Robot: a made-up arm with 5 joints.
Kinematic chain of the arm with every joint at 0, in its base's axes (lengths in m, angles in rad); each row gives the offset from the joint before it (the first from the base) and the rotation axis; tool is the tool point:
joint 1: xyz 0 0 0.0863 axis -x
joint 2: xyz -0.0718 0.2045 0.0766 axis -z
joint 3: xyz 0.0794 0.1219 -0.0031 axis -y
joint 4: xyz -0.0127 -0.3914 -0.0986 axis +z
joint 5: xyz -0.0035 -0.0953 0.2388 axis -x
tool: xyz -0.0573 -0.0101 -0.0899
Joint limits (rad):
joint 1: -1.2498..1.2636
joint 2: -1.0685..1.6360
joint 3: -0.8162..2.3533
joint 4: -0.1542..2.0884
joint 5: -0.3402..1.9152
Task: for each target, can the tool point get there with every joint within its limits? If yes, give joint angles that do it. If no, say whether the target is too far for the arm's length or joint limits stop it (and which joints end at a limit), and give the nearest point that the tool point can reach.
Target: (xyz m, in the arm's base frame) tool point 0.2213 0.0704 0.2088
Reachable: yes | joints 0.9842 -0.0116 -0.3414 1.8832 1.2385
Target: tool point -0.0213 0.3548 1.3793
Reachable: no: too far | nearest point -0.0511 0.0977 0.4425 | short by 0.972 m
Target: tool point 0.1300 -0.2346 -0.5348
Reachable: no: joint limits stop it (at a limit: joint 1, joint 3) | nearest point 0.0425 -0.2034 -0.1484 | short by 0.397 m
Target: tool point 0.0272 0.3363 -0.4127
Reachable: no: joint limits stop it (at a limit: joint 1, joint 2, joint 4) | nearest point 0.2788 0.2500 -0.2138 | short by 0.332 m
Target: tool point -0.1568 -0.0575 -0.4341
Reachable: no: joint limits stop it (at a limit: joint 3) | nearest point -0.1267 -0.0288 -0.1745 | short by 0.263 m
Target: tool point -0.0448 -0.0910 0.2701
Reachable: yes | joints 0.7357 -0.0308 0.9009 0.2868 0.0950
